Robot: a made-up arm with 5 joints. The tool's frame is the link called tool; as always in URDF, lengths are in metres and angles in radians. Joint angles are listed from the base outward.
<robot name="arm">
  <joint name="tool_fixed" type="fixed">
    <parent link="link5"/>
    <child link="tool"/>
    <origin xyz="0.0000 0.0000 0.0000" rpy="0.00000 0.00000 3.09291"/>
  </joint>
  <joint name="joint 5" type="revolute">
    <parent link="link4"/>
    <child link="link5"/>
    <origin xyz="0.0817 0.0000 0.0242" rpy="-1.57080 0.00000 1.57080"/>
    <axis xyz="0 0 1"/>
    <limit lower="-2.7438" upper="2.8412"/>
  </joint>
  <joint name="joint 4" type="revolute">
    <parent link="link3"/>
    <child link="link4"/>
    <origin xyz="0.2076 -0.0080 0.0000"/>
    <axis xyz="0 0 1"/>
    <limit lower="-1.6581" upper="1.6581"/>
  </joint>
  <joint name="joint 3" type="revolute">
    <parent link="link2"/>
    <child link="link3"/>
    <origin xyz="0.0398 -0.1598 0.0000"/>
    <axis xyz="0 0 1"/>
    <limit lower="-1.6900" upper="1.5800"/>
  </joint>
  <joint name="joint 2" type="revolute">
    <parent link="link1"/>
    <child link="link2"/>
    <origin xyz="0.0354 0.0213 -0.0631" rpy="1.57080 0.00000 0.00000"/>
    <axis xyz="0 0 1"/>
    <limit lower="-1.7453" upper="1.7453"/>
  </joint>
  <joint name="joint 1" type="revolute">
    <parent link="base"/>
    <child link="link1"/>
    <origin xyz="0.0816 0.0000 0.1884" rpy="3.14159 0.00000 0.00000"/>
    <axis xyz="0 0 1"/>
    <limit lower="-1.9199" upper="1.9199"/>
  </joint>
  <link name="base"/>
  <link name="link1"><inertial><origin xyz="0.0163 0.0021 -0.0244"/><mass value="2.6"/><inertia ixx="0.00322" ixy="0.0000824" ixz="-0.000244" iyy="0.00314" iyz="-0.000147" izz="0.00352"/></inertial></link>
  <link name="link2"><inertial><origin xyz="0.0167 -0.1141 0.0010"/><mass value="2.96"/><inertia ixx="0.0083" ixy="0.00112" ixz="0" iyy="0.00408" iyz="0" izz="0.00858"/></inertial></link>
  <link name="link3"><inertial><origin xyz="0.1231 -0.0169 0.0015"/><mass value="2.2"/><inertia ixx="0.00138" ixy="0.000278" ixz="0" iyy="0.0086" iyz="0" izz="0.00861"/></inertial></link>
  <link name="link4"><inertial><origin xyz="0.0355 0.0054 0.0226"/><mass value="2.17"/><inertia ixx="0.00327" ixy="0" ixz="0.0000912" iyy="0.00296" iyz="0" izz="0.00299"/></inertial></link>
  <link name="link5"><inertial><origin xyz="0.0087 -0.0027 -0.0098"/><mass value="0.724"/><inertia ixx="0.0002" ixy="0" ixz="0" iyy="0.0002" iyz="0" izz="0.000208"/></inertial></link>
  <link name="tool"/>
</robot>
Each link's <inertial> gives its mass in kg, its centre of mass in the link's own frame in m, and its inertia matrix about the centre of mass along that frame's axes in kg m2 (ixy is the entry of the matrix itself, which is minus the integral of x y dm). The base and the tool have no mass. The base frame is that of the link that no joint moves.
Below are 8 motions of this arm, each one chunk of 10 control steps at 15 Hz.
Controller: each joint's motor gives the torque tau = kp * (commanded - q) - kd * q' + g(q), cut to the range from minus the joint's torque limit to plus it. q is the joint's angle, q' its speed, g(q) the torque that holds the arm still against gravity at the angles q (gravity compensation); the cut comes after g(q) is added. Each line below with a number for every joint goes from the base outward.
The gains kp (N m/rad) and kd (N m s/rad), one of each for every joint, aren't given. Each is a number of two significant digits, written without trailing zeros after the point. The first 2 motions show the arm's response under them.
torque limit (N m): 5.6 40 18 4 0.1
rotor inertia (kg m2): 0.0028 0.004 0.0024 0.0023 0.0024
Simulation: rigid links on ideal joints. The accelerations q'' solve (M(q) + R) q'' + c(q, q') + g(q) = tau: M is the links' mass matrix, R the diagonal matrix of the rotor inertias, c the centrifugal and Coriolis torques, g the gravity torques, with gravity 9.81 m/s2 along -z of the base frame. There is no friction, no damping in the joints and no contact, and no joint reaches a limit. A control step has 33 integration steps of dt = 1/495 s. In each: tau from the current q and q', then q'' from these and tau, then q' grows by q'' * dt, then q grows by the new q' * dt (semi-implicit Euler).
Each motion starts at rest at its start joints. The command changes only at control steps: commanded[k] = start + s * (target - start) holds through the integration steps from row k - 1 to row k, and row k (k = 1, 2, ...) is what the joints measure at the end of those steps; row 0 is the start. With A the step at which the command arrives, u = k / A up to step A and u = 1 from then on. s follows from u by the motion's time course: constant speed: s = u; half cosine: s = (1 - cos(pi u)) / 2; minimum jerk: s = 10 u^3 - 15 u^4 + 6 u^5; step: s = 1 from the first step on.
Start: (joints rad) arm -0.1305 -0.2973 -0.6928 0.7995 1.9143
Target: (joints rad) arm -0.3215 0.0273 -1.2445 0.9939 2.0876
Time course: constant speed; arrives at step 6
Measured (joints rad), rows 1 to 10:
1: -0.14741 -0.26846 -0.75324 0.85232 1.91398
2: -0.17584 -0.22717 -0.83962 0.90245 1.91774
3: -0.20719 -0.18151 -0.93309 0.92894 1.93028
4: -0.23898 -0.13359 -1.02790 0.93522 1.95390
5: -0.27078 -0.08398 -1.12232 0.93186 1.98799
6: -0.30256 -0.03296 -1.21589 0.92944 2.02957
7: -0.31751 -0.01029 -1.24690 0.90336 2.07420
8: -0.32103 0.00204 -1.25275 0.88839 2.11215
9: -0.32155 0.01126 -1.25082 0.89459 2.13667
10: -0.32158 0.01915 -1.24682 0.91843 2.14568
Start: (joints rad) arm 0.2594 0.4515 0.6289 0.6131 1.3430
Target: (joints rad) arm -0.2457 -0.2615 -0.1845 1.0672 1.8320
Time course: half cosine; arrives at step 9
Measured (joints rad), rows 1 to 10:
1: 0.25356 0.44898 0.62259 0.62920 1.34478
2: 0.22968 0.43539 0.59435 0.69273 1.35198
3: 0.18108 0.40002 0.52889 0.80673 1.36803
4: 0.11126 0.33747 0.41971 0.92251 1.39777
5: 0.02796 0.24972 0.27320 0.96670 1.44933
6: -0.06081 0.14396 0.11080 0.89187 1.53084
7: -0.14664 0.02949 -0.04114 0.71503 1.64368
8: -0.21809 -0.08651 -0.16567 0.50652 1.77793
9: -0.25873 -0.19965 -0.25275 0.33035 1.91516
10: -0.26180 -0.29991 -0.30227 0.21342 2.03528
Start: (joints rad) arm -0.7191 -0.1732 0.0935 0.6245 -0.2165
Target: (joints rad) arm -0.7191 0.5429 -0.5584 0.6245 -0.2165
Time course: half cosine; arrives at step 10
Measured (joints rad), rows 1 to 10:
1: -0.71897 -0.16673 0.08296 0.63697 -0.21617
2: -0.71868 -0.14278 0.04624 0.67117 -0.21461
3: -0.71844 -0.09593 -0.02032 0.71109 -0.21132
4: -0.71837 -0.02674 -0.11084 0.73274 -0.20720
5: -0.71848 0.06048 -0.21512 0.71952 -0.20423
6: -0.71869 0.15909 -0.32122 0.66757 -0.20446
7: -0.71897 0.26100 -0.41738 0.58694 -0.20915
8: -0.71926 0.35722 -0.49348 0.49966 -0.21807
9: -0.71954 0.43868 -0.54186 0.43278 -0.22941
10: -0.71977 0.49762 -0.55781 0.40708 -0.24017

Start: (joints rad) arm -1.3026 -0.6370 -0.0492 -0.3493 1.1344
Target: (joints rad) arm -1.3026 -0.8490 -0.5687 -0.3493 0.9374
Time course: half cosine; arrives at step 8
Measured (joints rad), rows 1 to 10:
1: -1.30264 -0.63568 -0.05692 -0.33477 1.13297
2: -1.30279 -0.63330 -0.08575 -0.28117 1.12527
3: -1.30305 -0.63436 -0.14148 -0.18587 1.10491
4: -1.30328 -0.64419 -0.22050 -0.07623 1.06862
5: -1.30339 -0.66618 -0.31378 0.00610 1.01928
6: -1.30331 -0.70102 -0.40982 0.02475 0.96558
7: -1.30303 -0.74674 -0.49598 -0.03911 0.91891
8: -1.30264 -0.79923 -0.56019 -0.18278 0.88966
9: -1.30228 -0.85082 -0.60156 -0.37244 0.88337
10: -1.30204 -0.89419 -0.62720 -0.55849 0.89855

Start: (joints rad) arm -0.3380 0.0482 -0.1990 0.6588 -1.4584
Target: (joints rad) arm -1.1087 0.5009 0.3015 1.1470 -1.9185
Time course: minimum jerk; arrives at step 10
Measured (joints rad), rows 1 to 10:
1: -0.34005 0.04819 -0.19778 0.65691 -1.45948
2: -0.35503 0.04906 -0.18963 0.64464 -1.46764
3: -0.39887 0.05593 -0.16730 0.61231 -1.49357
4: -0.47829 0.07822 -0.12555 0.55393 -1.54713
5: -0.59251 0.12566 -0.06332 0.47127 -1.63368
6: -0.73361 0.20264 0.01496 0.38184 -1.74897
7: -0.88593 0.30257 0.10110 0.32569 -1.87375
8: -1.02297 0.40738 0.18780 0.35578 -1.97313
9: -1.12315 0.49795 0.26887 0.50359 -2.01827
10: -1.17925 0.56343 0.33760 0.74879 -2.00636

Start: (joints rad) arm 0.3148 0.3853 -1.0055 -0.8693 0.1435
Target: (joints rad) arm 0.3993 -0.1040 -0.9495 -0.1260 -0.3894
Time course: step
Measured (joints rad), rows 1 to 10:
1: 0.33874 0.26585 -0.87112 -0.64812 0.06602
2: 0.38206 0.15085 -0.86714 -0.12859 -0.08109
3: 0.40816 0.04925 -0.89647 0.23767 -0.20890
4: 0.40968 -0.03196 -0.93037 0.33425 -0.29652
5: 0.40316 -0.09114 -0.96139 0.21500 -0.35843
6: 0.40041 -0.13052 -0.98460 -0.02346 -0.40637
7: 0.39985 -0.15668 -1.00027 -0.26866 -0.44369
8: 0.39960 -0.17490 -1.00918 -0.44724 -0.47187
9: 0.39954 -0.18549 -1.01162 -0.54225 -0.49084
10: 0.39956 -0.18741 -1.00803 -0.56379 -0.49961

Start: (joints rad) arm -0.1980 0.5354 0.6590 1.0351 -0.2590
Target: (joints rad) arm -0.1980 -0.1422 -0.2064 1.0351 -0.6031
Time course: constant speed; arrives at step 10
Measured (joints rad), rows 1 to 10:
1: -0.19797 0.52792 0.63766 1.06320 -0.26096
2: -0.19807 0.50028 0.57896 1.11480 -0.26759
3: -0.19827 0.45081 0.48844 1.14389 -0.28178
4: -0.19850 0.38539 0.38130 1.11421 -0.30669
5: -0.19862 0.31171 0.27264 1.02504 -0.34442
6: -0.19858 0.23607 0.16969 0.90598 -0.39448
7: -0.19840 0.16136 0.07259 0.79484 -0.45349
8: -0.19823 0.08741 -0.02035 0.71861 -0.51604
9: -0.19815 0.01345 -0.11022 0.68649 -0.57630
10: -0.19815 -0.06038 -0.19761 0.69267 -0.62955

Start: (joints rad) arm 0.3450 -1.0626 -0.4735 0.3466 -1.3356
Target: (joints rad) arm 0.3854 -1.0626 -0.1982 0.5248 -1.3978
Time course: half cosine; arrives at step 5
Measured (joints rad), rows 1 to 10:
1: 0.34730 -1.06748 -0.46042 0.33237 -1.33799
2: 0.35439 -1.08074 -0.41900 0.29362 -1.34838
3: 0.36497 -1.09589 -0.35440 0.25074 -1.37056
4: 0.37539 -1.10286 -0.28530 0.23896 -1.40146
5: 0.38177 -1.09445 -0.23362 0.28771 -1.43071
6: 0.38410 -1.07451 -0.20329 0.38702 -1.44687
7: 0.38487 -1.05330 -0.18374 0.49921 -1.44484
8: 0.38511 -1.03670 -0.17067 0.59892 -1.42664
9: 0.38516 -1.02697 -0.16413 0.67261 -1.39857
10: 0.38519 -1.02444 -0.16413 0.71311 -1.36865

